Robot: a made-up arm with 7 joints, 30 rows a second.
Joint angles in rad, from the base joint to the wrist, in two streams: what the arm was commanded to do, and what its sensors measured. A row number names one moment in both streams.
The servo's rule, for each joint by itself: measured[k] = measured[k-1] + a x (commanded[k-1-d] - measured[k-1]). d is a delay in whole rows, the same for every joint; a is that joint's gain. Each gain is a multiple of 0.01, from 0.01 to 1. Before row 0 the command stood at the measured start. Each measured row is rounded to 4 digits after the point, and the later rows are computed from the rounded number. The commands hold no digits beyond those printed.
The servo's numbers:
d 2
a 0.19 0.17 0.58 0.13 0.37 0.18 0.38
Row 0, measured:
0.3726 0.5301 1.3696 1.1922 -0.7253 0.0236 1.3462
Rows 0 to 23, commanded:
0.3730 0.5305 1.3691 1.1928 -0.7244 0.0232 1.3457
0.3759 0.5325 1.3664 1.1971 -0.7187 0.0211 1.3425
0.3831 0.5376 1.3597 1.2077 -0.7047 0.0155 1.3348
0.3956 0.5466 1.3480 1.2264 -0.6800 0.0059 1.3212
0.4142 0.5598 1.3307 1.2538 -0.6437 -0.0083 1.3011
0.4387 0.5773 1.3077 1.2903 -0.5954 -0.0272 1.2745
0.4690 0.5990 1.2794 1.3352 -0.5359 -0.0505 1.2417
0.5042 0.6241 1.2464 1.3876 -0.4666 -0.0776 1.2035
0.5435 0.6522 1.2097 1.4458 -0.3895 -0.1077 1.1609
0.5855 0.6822 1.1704 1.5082 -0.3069 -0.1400 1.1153
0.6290 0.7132 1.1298 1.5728 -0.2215 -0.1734 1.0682
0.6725 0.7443 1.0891 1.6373 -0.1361 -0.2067 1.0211
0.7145 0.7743 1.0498 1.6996 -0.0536 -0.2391 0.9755
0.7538 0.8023 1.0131 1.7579 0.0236 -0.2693 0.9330
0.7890 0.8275 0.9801 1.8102 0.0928 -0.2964 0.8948
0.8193 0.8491 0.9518 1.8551 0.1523 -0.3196 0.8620
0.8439 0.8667 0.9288 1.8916 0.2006 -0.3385 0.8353
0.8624 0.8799 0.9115 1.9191 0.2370 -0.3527 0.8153
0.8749 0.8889 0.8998 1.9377 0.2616 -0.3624 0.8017
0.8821 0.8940 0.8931 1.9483 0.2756 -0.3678 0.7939
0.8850 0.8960 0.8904 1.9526 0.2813 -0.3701 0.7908
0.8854 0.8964 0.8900 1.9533 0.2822 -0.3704 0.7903
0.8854 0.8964 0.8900 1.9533 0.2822 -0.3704 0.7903
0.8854 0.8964 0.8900 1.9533 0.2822 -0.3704 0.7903
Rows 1 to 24, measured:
0.3726 0.5301 1.3696 1.1922 -0.7253 0.0236 1.3462
0.3726 0.5301 1.3696 1.1922 -0.7253 0.0236 1.3462
0.3727 0.5302 1.3693 1.1923 -0.7250 0.0235 1.3460
0.3733 0.5306 1.3676 1.1929 -0.7227 0.0231 1.3447
0.3752 0.5318 1.3630 1.1948 -0.7160 0.0217 1.3409
0.3791 0.5343 1.3543 1.1989 -0.7027 0.0189 1.3334
0.3858 0.5386 1.3406 1.2060 -0.6809 0.0140 1.3211
0.3959 0.5452 1.3215 1.2170 -0.6493 0.0066 1.3034
0.4098 0.5543 1.2971 1.2324 -0.6073 -0.0037 1.2800
0.4277 0.5662 1.2677 1.2526 -0.5552 -0.0170 1.2509
0.4497 0.5808 1.2341 1.2777 -0.4939 -0.0333 1.2167
0.4755 0.5980 1.1972 1.3077 -0.4247 -0.0525 1.1782
0.5047 0.6176 1.1581 1.3422 -0.3495 -0.0743 1.1364
0.5366 0.6391 1.1181 1.3806 -0.2705 -0.0981 1.0926
0.5704 0.6621 1.0785 1.4221 -0.1902 -0.1235 1.0481
0.6052 0.6859 1.0406 1.4658 -0.1111 -0.1497 1.0044
0.6401 0.7100 1.0055 1.5106 -0.0357 -0.1761 0.9628
0.6741 0.7336 0.9744 1.5554 0.0339 -0.2019 0.9245
0.7064 0.7562 0.9480 1.5991 0.0956 -0.2265 0.8906
0.7360 0.7772 0.9268 1.6407 0.1479 -0.2492 0.8620
0.7624 0.7962 0.9111 1.6793 0.1900 -0.2696 0.8391
0.7851 0.8128 0.9007 1.7143 0.2217 -0.2873 0.8219
0.8041 0.8269 0.8947 1.7453 0.2438 -0.3022 0.8101
0.8195 0.8387 0.8920 1.7723 0.2580 -0.3145 0.8026

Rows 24 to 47, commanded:
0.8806 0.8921 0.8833 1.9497 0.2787 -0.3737 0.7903
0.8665 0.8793 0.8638 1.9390 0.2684 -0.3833 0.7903
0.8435 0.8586 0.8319 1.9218 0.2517 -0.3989 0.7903
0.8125 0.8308 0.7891 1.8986 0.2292 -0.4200 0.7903
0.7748 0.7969 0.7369 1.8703 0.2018 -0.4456 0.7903
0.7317 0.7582 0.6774 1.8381 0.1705 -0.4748 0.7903
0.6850 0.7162 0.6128 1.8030 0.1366 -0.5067 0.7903
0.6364 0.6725 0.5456 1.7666 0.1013 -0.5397 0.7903
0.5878 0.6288 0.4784 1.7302 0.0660 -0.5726 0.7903
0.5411 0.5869 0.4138 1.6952 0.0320 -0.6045 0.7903
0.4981 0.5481 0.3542 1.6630 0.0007 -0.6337 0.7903
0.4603 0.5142 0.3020 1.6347 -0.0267 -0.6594 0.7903
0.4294 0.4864 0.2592 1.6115 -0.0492 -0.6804 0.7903
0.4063 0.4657 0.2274 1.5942 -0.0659 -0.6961 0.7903
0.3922 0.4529 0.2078 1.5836 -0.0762 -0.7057 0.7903
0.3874 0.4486 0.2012 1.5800 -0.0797 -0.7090 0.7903
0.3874 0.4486 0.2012 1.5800 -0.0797 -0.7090 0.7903
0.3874 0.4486 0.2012 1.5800 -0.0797 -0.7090 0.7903
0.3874 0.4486 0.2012 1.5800 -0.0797 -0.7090 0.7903
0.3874 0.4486 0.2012 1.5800 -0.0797 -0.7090 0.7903
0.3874 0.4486 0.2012 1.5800 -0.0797 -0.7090 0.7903
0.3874 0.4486 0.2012 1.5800 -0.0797 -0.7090 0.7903
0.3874 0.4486 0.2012 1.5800 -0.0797 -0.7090 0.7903
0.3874 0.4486 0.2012 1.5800 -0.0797 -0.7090 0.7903
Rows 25 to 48, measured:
0.8320 0.8485 0.8908 1.7958 0.2670 -0.3246 0.7979
0.8421 0.8566 0.8903 1.8163 0.2726 -0.3328 0.7950
0.8494 0.8626 0.8862 1.8336 0.2749 -0.3402 0.7932
0.8526 0.8654 0.8732 1.8473 0.2725 -0.3480 0.7921
0.8509 0.8642 0.8492 1.8570 0.2648 -0.3572 0.7914
0.8436 0.8585 0.8143 1.8624 0.2516 -0.3685 0.7910
0.8305 0.8480 0.7694 1.8634 0.2332 -0.3824 0.7907
0.8117 0.8327 0.7160 1.8601 0.2100 -0.3990 0.7905
0.7876 0.8129 0.6561 1.8527 0.1828 -0.4184 0.7904
0.7589 0.7890 0.5920 1.8415 0.1526 -0.4402 0.7904
0.7264 0.7618 0.5261 1.8270 0.1206 -0.4640 0.7904
0.6912 0.7321 0.4610 1.8099 0.0878 -0.4893 0.7904
0.6545 0.7008 0.3991 1.7908 0.0556 -0.5153 0.7904
0.6176 0.6691 0.3428 1.7705 0.0251 -0.5412 0.7904
0.5818 0.6380 0.2943 1.7498 -0.0024 -0.5663 0.7904
0.5485 0.6087 0.2555 1.7296 -0.0259 -0.5897 0.7904
0.5188 0.5822 0.2278 1.7106 -0.0445 -0.6106 0.7904
0.4938 0.5595 0.2124 1.6936 -0.0575 -0.6283 0.7904
0.4736 0.5406 0.2059 1.6788 -0.0657 -0.6428 0.7904
0.4572 0.5250 0.2032 1.6660 -0.0709 -0.6547 0.7904
0.4439 0.5120 0.2020 1.6548 -0.0742 -0.6645 0.7904
0.4332 0.5012 0.2015 1.6451 -0.0762 -0.6725 0.7904
0.4245 0.4923 0.2013 1.6366 -0.0775 -0.6791 0.7904
0.4175 0.4849 0.2012 1.6292 -0.0783 -0.6845 0.7904

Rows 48 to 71, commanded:
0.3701 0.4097 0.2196 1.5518 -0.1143 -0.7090 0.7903
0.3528 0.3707 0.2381 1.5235 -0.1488 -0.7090 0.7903
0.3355 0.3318 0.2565 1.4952 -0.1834 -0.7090 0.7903
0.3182 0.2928 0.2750 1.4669 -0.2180 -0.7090 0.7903
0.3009 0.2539 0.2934 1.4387 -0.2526 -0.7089 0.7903
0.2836 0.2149 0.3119 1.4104 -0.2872 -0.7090 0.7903
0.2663 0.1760 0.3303 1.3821 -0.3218 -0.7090 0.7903
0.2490 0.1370 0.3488 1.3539 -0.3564 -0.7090 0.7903
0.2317 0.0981 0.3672 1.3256 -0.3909 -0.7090 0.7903
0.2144 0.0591 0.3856 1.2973 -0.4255 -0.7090 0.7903
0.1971 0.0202 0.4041 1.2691 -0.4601 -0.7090 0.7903
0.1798 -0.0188 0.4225 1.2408 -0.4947 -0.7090 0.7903
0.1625 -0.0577 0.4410 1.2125 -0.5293 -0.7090 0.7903
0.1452 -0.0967 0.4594 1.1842 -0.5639 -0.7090 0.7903
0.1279 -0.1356 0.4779 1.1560 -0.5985 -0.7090 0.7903
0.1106 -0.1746 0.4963 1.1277 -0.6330 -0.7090 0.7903
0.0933 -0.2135 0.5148 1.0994 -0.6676 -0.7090 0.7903
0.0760 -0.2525 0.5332 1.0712 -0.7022 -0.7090 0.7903
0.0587 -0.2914 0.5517 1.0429 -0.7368 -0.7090 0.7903
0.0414 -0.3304 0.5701 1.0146 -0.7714 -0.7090 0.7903
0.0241 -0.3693 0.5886 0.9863 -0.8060 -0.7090 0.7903
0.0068 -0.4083 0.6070 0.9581 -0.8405 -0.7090 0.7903
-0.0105 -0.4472 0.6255 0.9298 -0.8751 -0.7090 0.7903
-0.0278 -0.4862 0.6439 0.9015 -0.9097 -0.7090 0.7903
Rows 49 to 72, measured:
0.4118 0.4787 0.2012 1.6228 -0.0788 -0.6889 0.7904
0.4072 0.4736 0.2012 1.6172 -0.0791 -0.6925 0.7904
0.4002 0.4627 0.2119 1.6087 -0.0921 -0.6955 0.7904
0.3912 0.4471 0.2271 1.5976 -0.1131 -0.6979 0.7904
0.3806 0.4275 0.2442 1.5843 -0.1391 -0.6999 0.7904
0.3687 0.4046 0.2621 1.5690 -0.1683 -0.7015 0.7904
0.3558 0.3790 0.2803 1.5521 -0.1995 -0.7028 0.7904
0.3421 0.3511 0.2986 1.5337 -0.2319 -0.7039 0.7904
0.3277 0.3213 0.3170 1.5140 -0.2652 -0.7048 0.7904
0.3127 0.2900 0.3354 1.4932 -0.2989 -0.7056 0.7904
0.2973 0.2574 0.3538 1.4714 -0.3329 -0.7062 0.7904
0.2815 0.2237 0.3722 1.4488 -0.3672 -0.7067 0.7904
0.2655 0.1891 0.3907 1.4254 -0.4016 -0.7071 0.7904
0.2492 0.1538 0.4091 1.4014 -0.4360 -0.7074 0.7904
0.2327 0.1178 0.4276 1.3768 -0.4705 -0.7077 0.7904
0.2161 0.0813 0.4460 1.3518 -0.5051 -0.7079 0.7904
0.1993 0.0444 0.4645 1.3263 -0.5397 -0.7081 0.7904
0.1824 0.0072 0.4829 1.3005 -0.5742 -0.7083 0.7904
0.1655 -0.0303 0.5014 1.2744 -0.6088 -0.7084 0.7904
0.1485 -0.0681 0.5198 1.2480 -0.6434 -0.7085 0.7904
0.1314 -0.1061 0.5383 1.2213 -0.6780 -0.7086 0.7904
0.1143 -0.1442 0.5567 1.1944 -0.7126 -0.7087 0.7904
0.0972 -0.1825 0.5752 1.1673 -0.7472 -0.7088 0.7904
0.0800 -0.2209 0.5936 1.1401 -0.7817 -0.7088 0.7904

